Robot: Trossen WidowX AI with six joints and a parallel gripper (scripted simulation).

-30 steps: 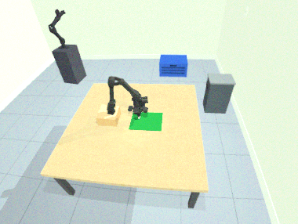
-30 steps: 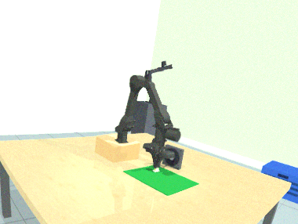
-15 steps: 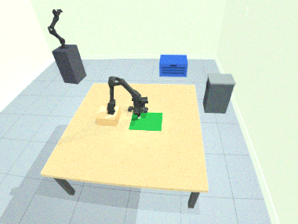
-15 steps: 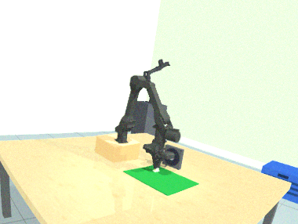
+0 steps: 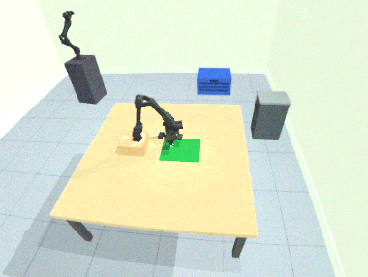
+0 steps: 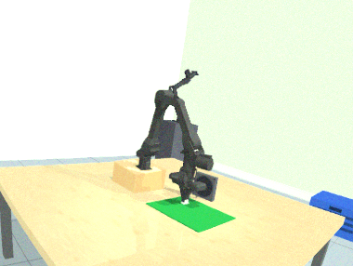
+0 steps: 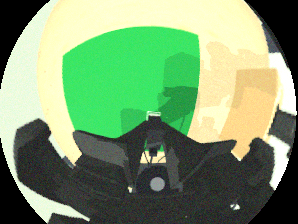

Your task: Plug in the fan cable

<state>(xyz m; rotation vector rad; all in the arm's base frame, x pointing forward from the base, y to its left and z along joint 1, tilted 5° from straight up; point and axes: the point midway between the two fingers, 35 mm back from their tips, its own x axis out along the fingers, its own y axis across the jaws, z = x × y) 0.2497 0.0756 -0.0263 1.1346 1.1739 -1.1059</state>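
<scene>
Right now the dark plug is 1 cm to the left of my gripper tip and 1 cm above it. Round my gripper tip: green board: 8 cm ahead, 2 cm to the right, 4 cm below; then black fan: 4 cm behind, 15 cm to the left, 3 cm above.
</scene>
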